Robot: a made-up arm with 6 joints.
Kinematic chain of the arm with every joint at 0, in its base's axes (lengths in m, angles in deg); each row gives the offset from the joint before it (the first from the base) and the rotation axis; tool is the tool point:
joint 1: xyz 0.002 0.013 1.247 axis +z
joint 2: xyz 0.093 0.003 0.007 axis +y
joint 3: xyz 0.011 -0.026 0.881 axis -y
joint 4: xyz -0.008 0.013 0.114 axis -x
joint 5: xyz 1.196 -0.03 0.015 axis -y
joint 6: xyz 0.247 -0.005 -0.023 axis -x
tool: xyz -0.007 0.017 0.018
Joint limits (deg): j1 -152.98..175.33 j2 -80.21..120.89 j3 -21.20..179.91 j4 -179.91..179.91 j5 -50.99..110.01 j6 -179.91..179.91
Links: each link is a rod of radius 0.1 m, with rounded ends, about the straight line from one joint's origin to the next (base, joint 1, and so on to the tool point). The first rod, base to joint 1, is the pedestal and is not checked.
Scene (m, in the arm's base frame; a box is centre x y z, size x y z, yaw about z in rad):
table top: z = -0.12
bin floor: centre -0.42 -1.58 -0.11 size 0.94 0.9 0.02 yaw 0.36
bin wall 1: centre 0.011 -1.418 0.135 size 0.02 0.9 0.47 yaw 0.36
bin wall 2: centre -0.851 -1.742 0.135 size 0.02 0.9 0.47 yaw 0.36
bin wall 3: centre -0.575 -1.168 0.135 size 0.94 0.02 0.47 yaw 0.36
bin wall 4: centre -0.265 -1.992 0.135 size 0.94 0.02 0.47 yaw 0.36
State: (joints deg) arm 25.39 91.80 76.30 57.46 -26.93 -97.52
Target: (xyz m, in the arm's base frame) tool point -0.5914 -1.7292 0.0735
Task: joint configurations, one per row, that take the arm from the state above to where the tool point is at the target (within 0.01 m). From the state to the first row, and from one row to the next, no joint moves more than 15 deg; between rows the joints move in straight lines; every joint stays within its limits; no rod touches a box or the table.
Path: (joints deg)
1: 11.12 88.94 69.85 56.80 -29.60 -97.88
2: -3.16 86.08 63.39 56.13 -32.28 -98.25
3: -17.43 83.22 56.94 55.47 -34.95 -98.61
4: -31.71 80.36 50.49 54.81 -37.62 -98.97
5: -45.98 77.50 44.03 54.14 -40.30 -99.33
6: -60.26 74.65 37.58 53.48 -42.97 -99.70
7: -74.53 71.79 31.13 52.82 -45.64 -100.06
8: -88.81 68.93 24.67 52.15 -48.32 -100.42
9: -103.08 66.07 18.22 51.49 -50.99 -100.78
10: -103.08 77.34 28.04 53.11 -50.25 -100.39
11: -103.08 88.62 37.86 54.74 -49.50 -100.00
12: -103.08 99.89 47.68 56.36 -48.76 -99.61

